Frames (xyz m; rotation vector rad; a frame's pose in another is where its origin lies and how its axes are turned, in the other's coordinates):
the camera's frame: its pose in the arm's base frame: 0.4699 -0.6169 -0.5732 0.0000 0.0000 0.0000
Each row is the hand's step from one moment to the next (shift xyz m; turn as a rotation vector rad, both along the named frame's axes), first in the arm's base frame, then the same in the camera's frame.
Working: the arm's base frame: its pose in the camera's frame: -0.4699 0.6169 0.5732 0.0000 0.0000 0.0000

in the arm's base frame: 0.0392 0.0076 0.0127 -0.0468 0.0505 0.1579
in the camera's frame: 0.0392 0.0076 0.0127 -0.0468 0.0505 0.1579
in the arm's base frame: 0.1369 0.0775 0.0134 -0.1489 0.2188 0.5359
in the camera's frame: 0.1369 0.0775 0.0134 -0.1489 0.2188 0.5359
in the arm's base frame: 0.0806 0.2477 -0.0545 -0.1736 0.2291 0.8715
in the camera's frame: 0.0806 0.2477 -0.0545 -0.1736 0.2291 0.8715
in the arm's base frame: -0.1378 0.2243 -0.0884 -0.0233 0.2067 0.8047
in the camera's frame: -0.1378 0.2243 -0.0884 -0.0233 0.2067 0.8047
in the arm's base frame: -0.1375 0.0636 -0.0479 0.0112 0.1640 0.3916
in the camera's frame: -0.1375 0.0636 -0.0479 0.0112 0.1640 0.3916
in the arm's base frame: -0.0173 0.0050 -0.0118 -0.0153 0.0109 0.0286
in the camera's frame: -0.0173 0.0050 -0.0118 -0.0153 0.0109 0.0286
